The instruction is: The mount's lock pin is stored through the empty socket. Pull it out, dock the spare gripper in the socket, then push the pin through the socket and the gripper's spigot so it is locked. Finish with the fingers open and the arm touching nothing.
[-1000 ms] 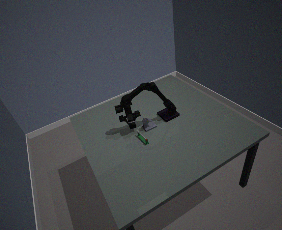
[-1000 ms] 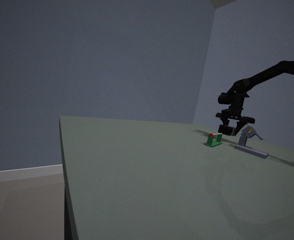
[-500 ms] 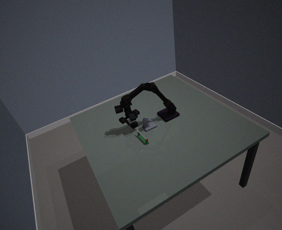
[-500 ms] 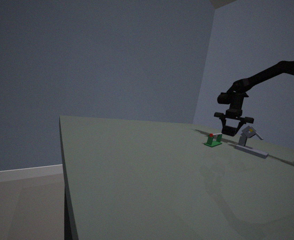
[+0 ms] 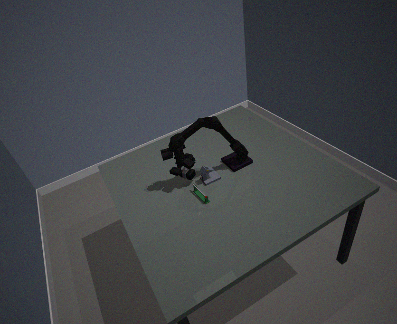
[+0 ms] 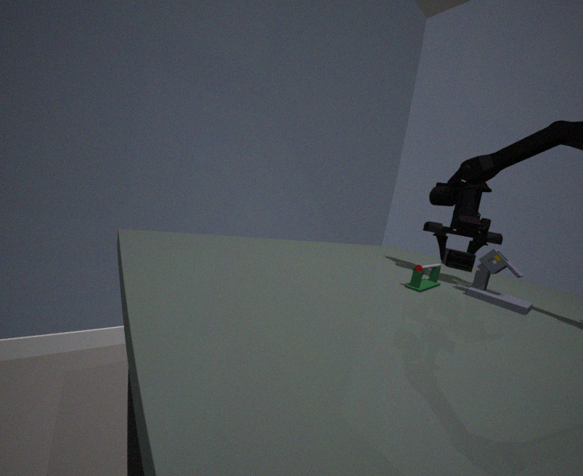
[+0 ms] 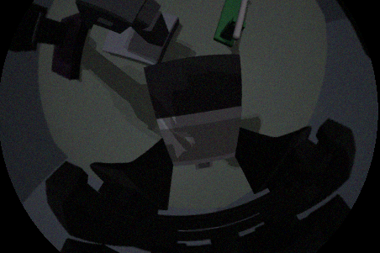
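The spare gripper lies 1 cm to the left of my gripper tip, 1 cm behind it and 1 cm above it. Round my gripper tip: green cradle: 20 cm to the left, 3 cm below, 1 cm behind; then grey mount: 12 cm behind, 9 cm to the left.
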